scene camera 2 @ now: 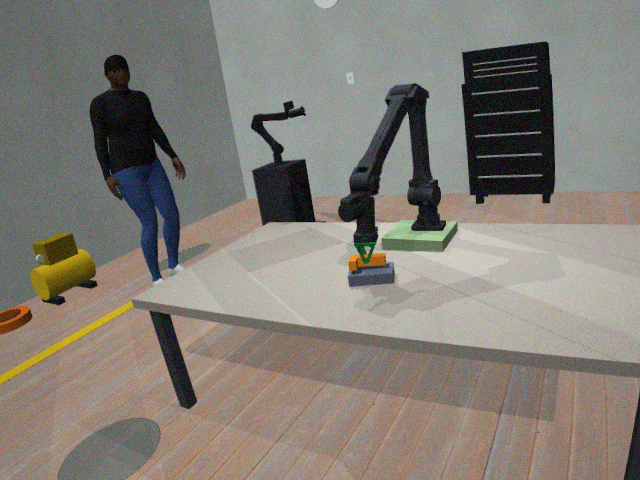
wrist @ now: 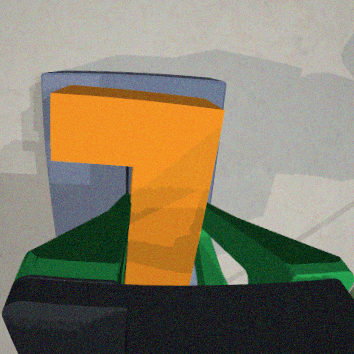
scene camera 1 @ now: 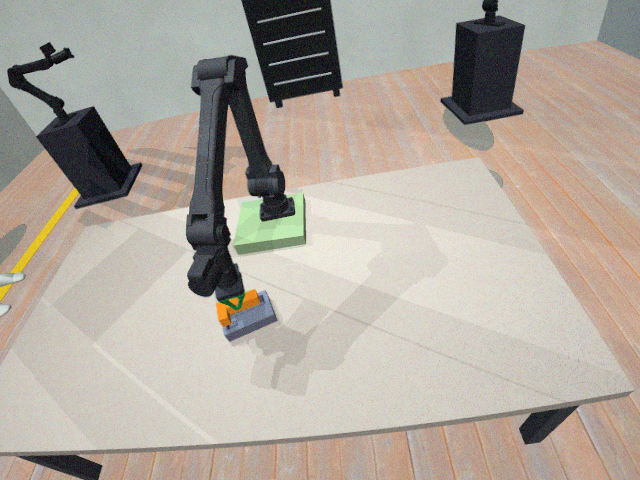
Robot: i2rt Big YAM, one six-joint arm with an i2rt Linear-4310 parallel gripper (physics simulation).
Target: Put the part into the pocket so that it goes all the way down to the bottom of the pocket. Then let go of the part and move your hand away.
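Pixels of known places: gripper, fingertip midpoint: (scene camera 2: 366,261) (wrist: 161,208) (scene camera 1: 237,304); arm's base at its link origin: (scene camera 2: 428,227) (scene camera 1: 277,210).
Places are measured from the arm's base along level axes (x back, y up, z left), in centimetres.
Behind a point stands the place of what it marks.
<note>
The orange L-shaped part (scene camera 1: 250,298) @[x -38.6, y 3.5, z -7.8 cm] (scene camera 2: 377,259) @[x -39.1, y 2.6, z -8.1 cm] (wrist: 135,135) @[x -40.5, y 3.6, z -15.5 cm] is held flat over the blue-grey pocket block (scene camera 1: 254,319) @[x -42.5, y -0.5, z -8.0 cm] (scene camera 2: 371,277) @[x -43.7, y -1.5, z -9.1 cm] (wrist: 70,200) @[x -42.7, y -0.4, z -9.9 cm]. My gripper (scene camera 1: 236,305) @[x -38.3, y 1.7, z -12.0 cm] (scene camera 2: 366,259) @[x -38.3, y 1.7, z -12.0 cm] (wrist: 161,208) @[x -38.3, y 1.7, z -12.0 cm] is shut on the part's long leg, with a green finger on each side. In the scene views the part stands above the block's top, its short leg near the block's left end. In the wrist view the part covers much of the block; the block's far rim and left side show, with a thin strip on the right. Most of the pocket is hidden, and any contact cannot be told.
The block stands on the pale table (scene camera 1: 439,351) @[x -59.7, y -4.0, z 35.2 cm] (scene camera 2: 289,315) @[x -65.8, y -4.1, z -26.8 cm]. The arm's base is on a green slab (scene camera 1: 268,238) @[x -13.3, y 0.2, z -3.5 cm] (scene camera 2: 413,241) @[x -14.2, y -0.5, z -2.8 cm] behind the block. Pedestals, a black drawer cabinet (scene camera 1: 297,49) (scene camera 2: 509,124) and a person (scene camera 2: 134,134) stand beyond the table.
</note>
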